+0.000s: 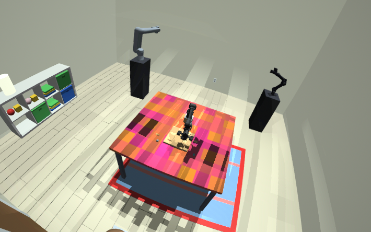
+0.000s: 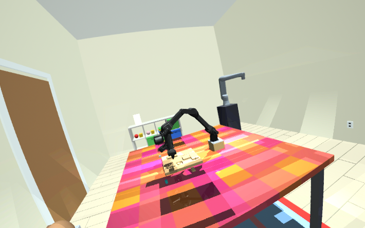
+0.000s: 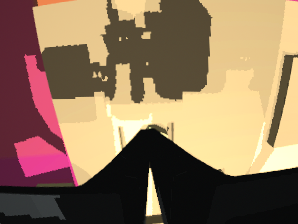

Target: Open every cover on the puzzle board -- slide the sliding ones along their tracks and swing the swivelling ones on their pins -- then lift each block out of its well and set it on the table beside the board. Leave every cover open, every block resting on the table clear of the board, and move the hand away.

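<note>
The tan wooden puzzle board lies 7 cm to the right of my gripper tip, 7 cm behind it and 5 cm below it. From my gripper tip the other things lie so: cyan block (16 cm to the left, 10 cm ahead, 6 cm below).
</note>
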